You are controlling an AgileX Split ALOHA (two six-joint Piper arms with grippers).
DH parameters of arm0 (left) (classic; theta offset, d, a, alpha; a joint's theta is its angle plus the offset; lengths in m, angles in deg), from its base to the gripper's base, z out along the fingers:
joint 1: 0 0.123 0 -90
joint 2: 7.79 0 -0.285 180
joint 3: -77.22 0 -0.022 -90
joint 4: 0 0.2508 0 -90
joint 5: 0 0 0.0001 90
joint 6: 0 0.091 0 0
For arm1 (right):
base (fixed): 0 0 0 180
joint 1: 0 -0.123 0 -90
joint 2: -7.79 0 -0.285 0
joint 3: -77.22 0 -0.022 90
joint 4: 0 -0.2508 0 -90
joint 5: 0 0 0.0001 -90
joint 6: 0 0.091 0 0
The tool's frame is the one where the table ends.
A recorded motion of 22 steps. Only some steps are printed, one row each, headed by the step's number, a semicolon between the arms.
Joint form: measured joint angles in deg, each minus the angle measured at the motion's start. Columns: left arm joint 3, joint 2, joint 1, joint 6, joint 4, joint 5; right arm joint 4, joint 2, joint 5, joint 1, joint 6, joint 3.
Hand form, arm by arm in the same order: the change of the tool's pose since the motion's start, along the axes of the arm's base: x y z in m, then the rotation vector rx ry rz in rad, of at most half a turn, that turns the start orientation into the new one. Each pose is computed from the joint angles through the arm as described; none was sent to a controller.
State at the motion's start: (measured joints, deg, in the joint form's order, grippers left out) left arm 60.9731 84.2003 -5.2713 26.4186 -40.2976 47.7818; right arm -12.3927 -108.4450 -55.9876 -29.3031 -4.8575 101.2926
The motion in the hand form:
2: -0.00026 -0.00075 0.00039 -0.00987 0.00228 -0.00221; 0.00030 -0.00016 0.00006 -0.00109 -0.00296 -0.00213
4: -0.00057 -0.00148 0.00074 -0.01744 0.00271 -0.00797; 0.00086 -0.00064 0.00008 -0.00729 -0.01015 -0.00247
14: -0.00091 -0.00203 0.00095 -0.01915 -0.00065 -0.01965; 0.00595 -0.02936 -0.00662 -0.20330 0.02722 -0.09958
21: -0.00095 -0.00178 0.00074 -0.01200 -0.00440 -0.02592; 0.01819 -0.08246 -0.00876 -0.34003 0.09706 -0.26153
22: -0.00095 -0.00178 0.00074 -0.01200 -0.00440 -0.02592; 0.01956 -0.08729 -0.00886 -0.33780 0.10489 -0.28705
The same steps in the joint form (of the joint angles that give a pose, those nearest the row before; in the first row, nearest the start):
2: 0.00 0.00 0.00 0.24 -0.67 0.26; 0.20 0.00 0.14 0.00 0.12 0.00
4: 0.00 0.00 0.00 0.70 -1.29 0.54; 0.71 0.00 0.33 0.00 0.12 0.00
14: 0.00 0.00 0.00 1.55 -1.71 0.82; 12.39 0.00 -6.41 1.69 5.92 0.00
21: 0.00 0.00 0.00 1.91 -1.44 0.82; 19.44 0.17 -13.15 7.68 9.59 0.00
22: 0.00 0.00 0.00 1.91 -1.44 0.82; 19.57 0.17 -13.39 8.36 10.45 0.00

